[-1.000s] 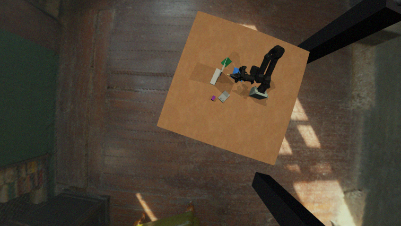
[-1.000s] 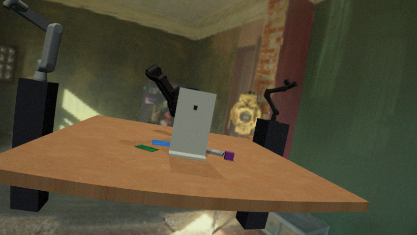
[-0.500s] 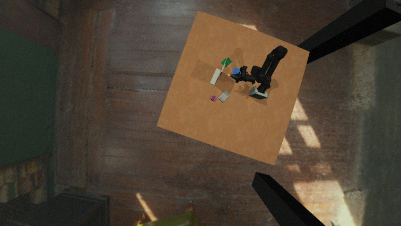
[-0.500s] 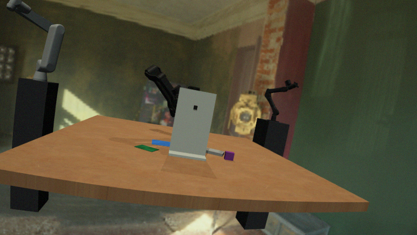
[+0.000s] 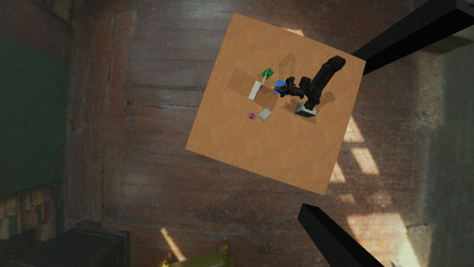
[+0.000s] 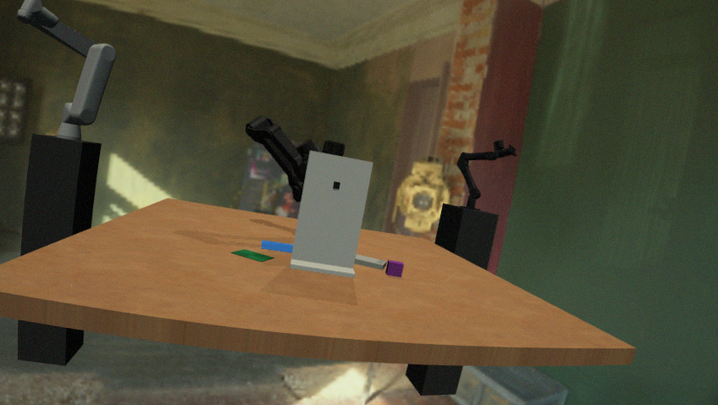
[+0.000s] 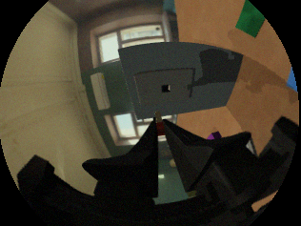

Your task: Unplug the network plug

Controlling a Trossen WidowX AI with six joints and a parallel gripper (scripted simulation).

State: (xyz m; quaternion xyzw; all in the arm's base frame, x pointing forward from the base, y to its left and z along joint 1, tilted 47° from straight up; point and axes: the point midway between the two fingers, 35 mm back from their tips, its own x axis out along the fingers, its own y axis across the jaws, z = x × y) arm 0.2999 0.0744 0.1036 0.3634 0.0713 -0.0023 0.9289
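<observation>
My gripper tip is now 260 mm above the blue marked square, 120 mm to the left of it and 110 mm past it. The rest, counted from my gripper tip: grey panel 120 mm below, 100 mm ahead, 20 mm to the right; then grey flat block 250 mm below, 150 mm to the left, 20 mm behind; then orange-red plug right at my gripper tip.
</observation>
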